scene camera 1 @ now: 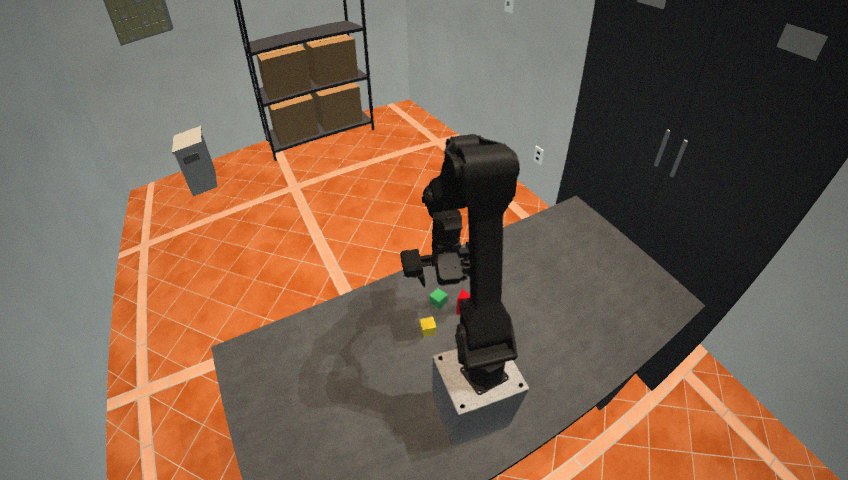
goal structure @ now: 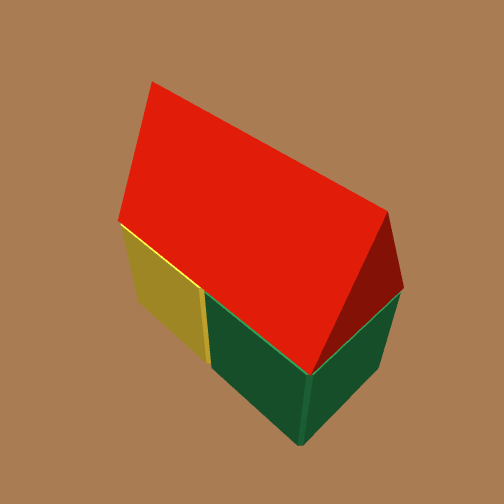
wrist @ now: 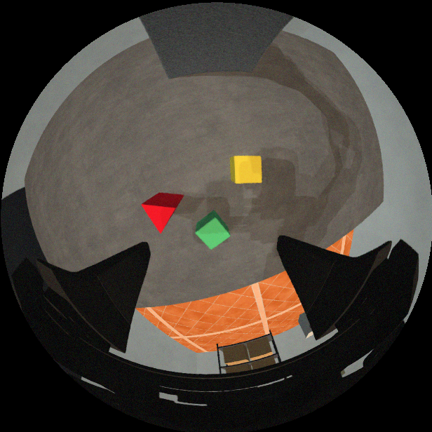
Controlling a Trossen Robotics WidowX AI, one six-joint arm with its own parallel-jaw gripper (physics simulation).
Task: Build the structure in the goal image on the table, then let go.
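Seen in the pictures: arm's base, link origin: (scene camera 1: 484, 374).
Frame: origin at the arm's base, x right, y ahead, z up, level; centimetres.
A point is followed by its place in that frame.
Observation:
A yellow cube (scene camera 1: 427, 326) {z -16.3, x 1.2, y 23.7 cm} (wrist: 248, 169) sits on the table (scene camera 1: 595, 267) {z -19.6, x 55.4, y 18.2 cm} (wrist: 100, 150), nearest the arm's base. A green cube (scene camera 1: 438, 298) {z -16.3, x 7.7, y 29.9 cm} (wrist: 212, 233) sits apart from it, farther from the base and turned at an angle. A red wedge-like piece (scene camera 1: 462, 302) (wrist: 160, 216) stands apart from both; the arm partly hides it in the scene view. My gripper (scene camera 1: 445, 284) {z -7.5, x 7.6, y 27.5 cm} (wrist: 213, 246) is open and empty, above the table. In the wrist view the green cube shows between the fingertips.
The arm's base block (scene camera 1: 480, 419) {z -6.5, x -3.3, y -5.3 cm} (wrist: 215, 47) stands at the table's near side. A shelf rack (scene camera 1: 259, 98) with boxes, a grey bin (scene camera 1: 199, 169) and a black cabinet (scene camera 1: 630, 118) stand beyond the table. The arm's shadow falls across the table left of the cubes in the scene view.

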